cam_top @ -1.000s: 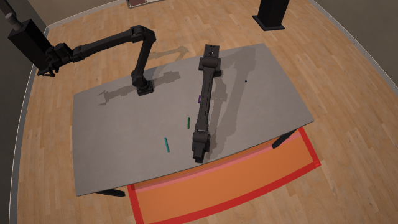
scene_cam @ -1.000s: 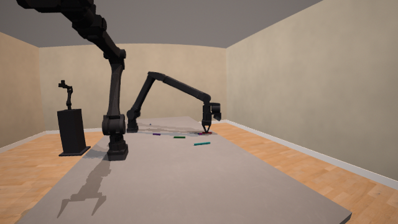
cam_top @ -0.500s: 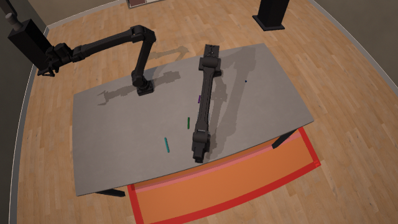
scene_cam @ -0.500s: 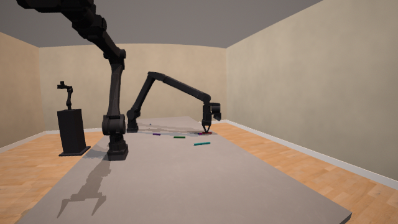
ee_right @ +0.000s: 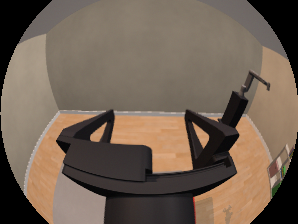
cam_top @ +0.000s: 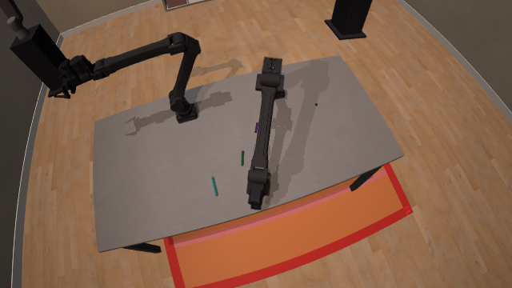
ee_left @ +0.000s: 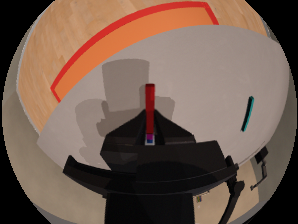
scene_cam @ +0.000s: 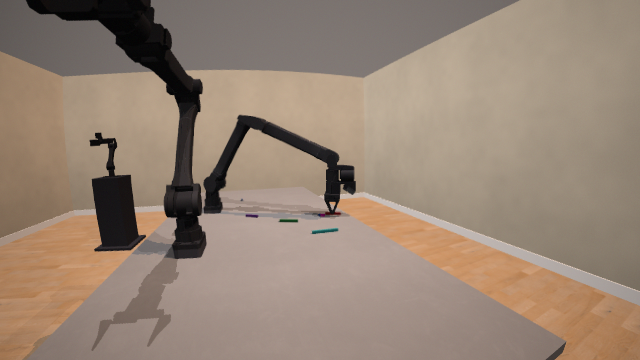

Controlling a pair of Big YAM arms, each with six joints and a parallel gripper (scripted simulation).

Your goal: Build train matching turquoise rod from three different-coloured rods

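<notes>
The red rod lies 1 cm below my left hand. Also, from my left hand: turquoise rod (9 cm behind, 20 cm to the right, 2 cm below); then magenta rod (4 cm behind, 2 cm to the left, 2 cm below); then green rod (21 cm behind, 3 cm to the right, 2 cm below).
</notes>
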